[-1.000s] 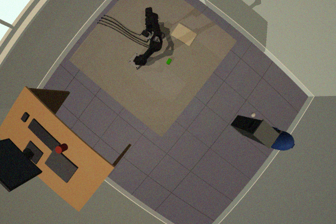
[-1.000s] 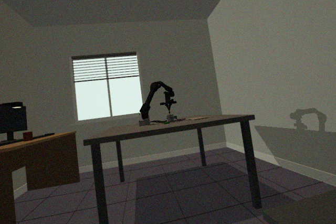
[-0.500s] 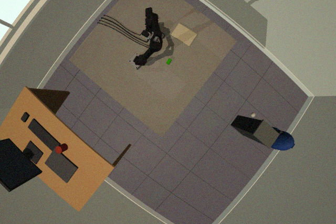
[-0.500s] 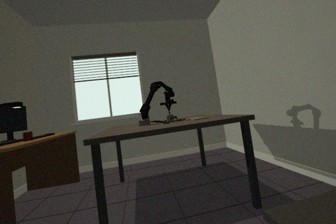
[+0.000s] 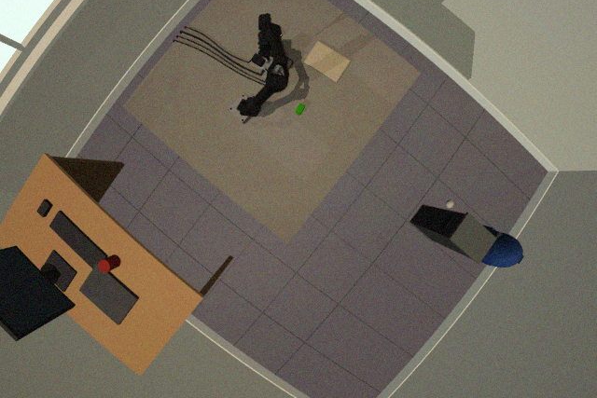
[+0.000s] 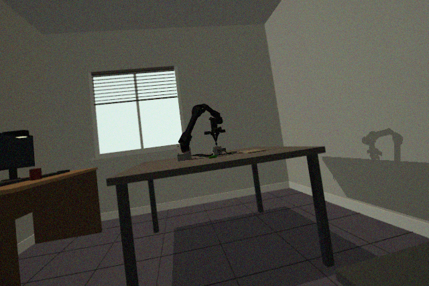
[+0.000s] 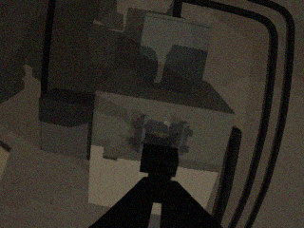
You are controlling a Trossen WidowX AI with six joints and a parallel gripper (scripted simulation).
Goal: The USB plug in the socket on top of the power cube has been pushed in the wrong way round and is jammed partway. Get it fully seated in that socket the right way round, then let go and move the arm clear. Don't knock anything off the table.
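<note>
Right now my gripper tip is 2 cm above the dark USB plug. From my gripper tip the other things lie so: tan sheet 25 cm to the right, 22 cm ahead, 12 cm below; then small green block 29 cm to the right, 11 cm below, 11 cm behind.
</note>
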